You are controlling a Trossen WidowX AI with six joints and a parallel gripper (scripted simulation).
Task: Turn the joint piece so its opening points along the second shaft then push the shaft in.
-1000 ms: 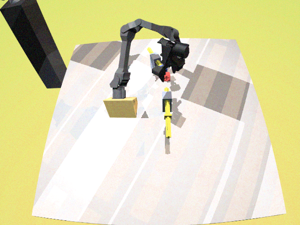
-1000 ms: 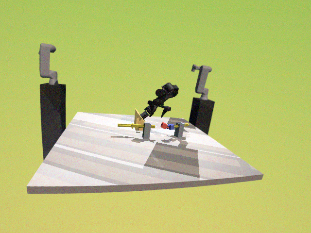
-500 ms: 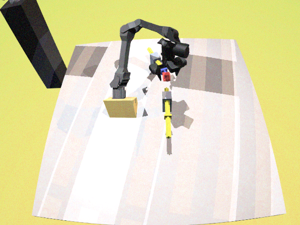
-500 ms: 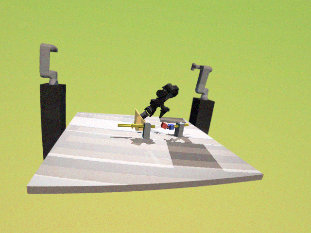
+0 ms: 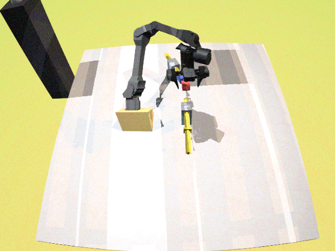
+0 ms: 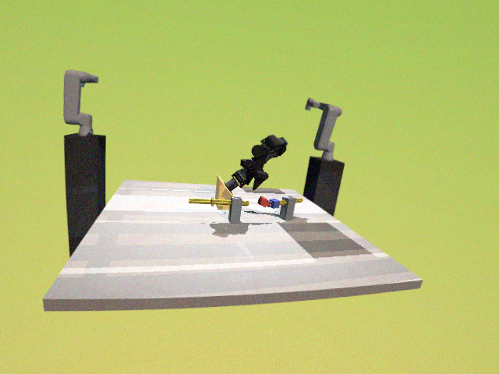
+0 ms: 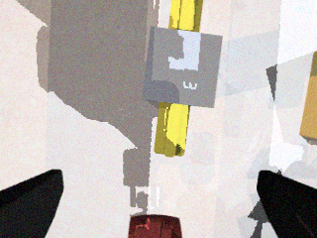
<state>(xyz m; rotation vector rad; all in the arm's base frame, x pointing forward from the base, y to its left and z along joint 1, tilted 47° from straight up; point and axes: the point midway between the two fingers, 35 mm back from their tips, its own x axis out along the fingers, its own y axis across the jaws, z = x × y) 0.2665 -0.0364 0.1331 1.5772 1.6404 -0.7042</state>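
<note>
My gripper tip is now 9 cm to the right of the red square joint piece, 8 cm above it and 1 cm past it.
</note>
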